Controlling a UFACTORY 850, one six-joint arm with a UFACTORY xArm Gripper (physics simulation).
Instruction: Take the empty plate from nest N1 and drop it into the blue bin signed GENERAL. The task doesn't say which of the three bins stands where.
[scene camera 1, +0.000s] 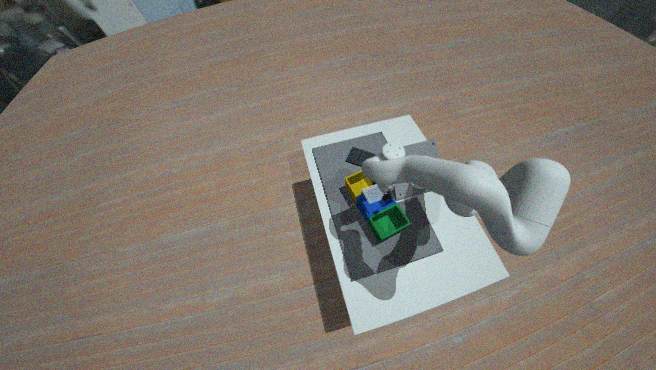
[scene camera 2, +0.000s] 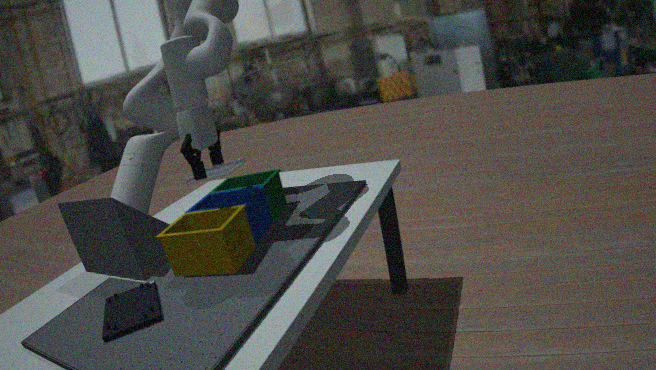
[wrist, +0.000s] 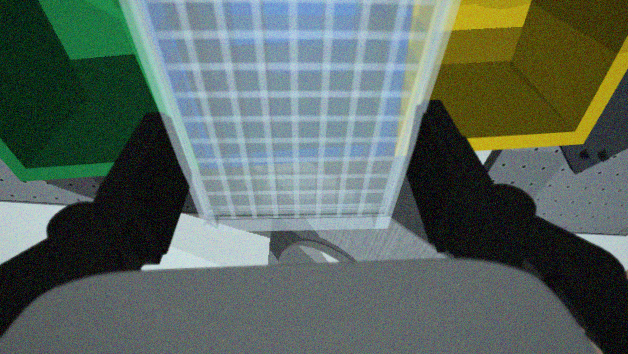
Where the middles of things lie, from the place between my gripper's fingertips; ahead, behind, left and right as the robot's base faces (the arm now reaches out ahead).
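My gripper 20 mm short of the plate (wrist: 279, 122). Dark nest (scene camera 2: 125, 311): 330 mm to the right of my hand, 30 mm behind, 160 mm below.
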